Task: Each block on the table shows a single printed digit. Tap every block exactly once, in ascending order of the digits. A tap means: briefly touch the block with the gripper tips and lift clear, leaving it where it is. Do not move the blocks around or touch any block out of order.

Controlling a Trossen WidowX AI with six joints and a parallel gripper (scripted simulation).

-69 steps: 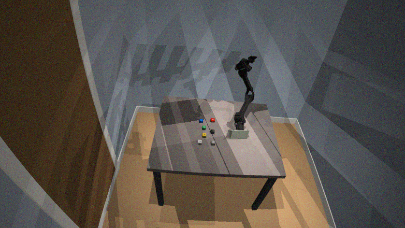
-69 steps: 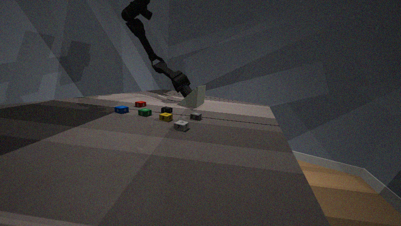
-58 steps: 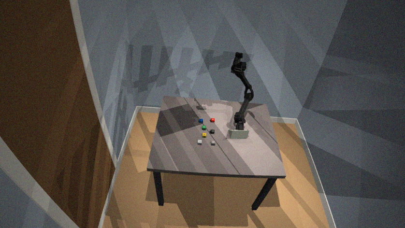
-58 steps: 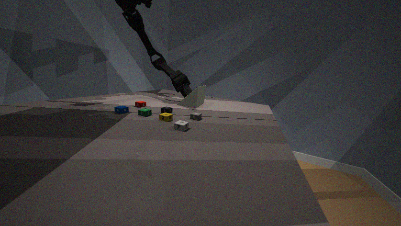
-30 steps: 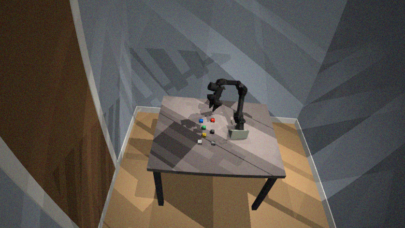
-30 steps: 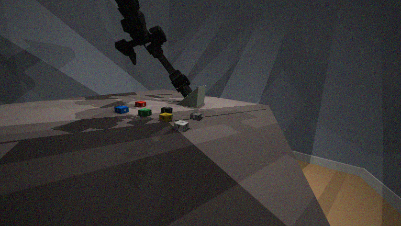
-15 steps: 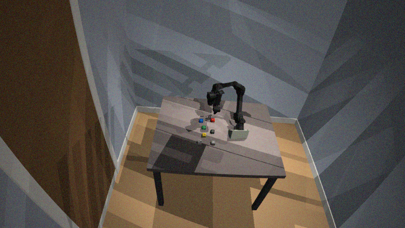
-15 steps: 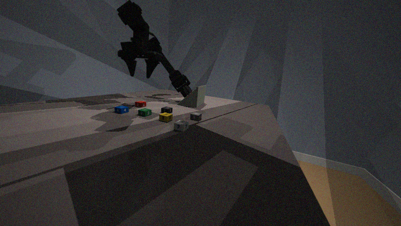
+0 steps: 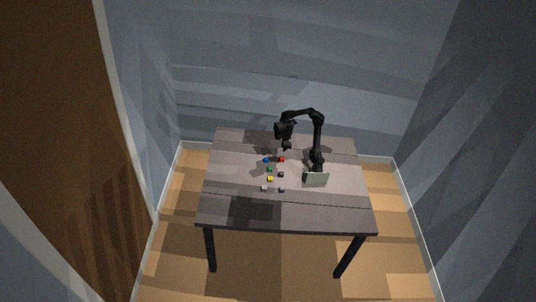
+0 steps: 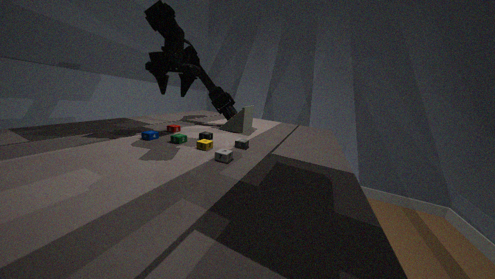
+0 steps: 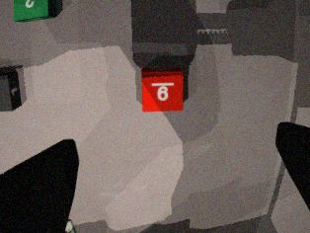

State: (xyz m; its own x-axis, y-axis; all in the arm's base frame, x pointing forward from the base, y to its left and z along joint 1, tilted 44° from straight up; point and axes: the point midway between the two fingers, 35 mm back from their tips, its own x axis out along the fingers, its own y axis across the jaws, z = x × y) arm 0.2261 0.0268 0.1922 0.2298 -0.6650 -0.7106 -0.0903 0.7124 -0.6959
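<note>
The grey block lies 20 mm behind my gripper tip, 270 mm to the left of it and 120 mm below it. From my gripper tip the other things lie so: green block 70 mm ahead, 110 mm to the left, 120 mm below; then red block 120 mm below; then blue block 100 mm ahead, 20 mm to the left, 120 mm below.
</note>
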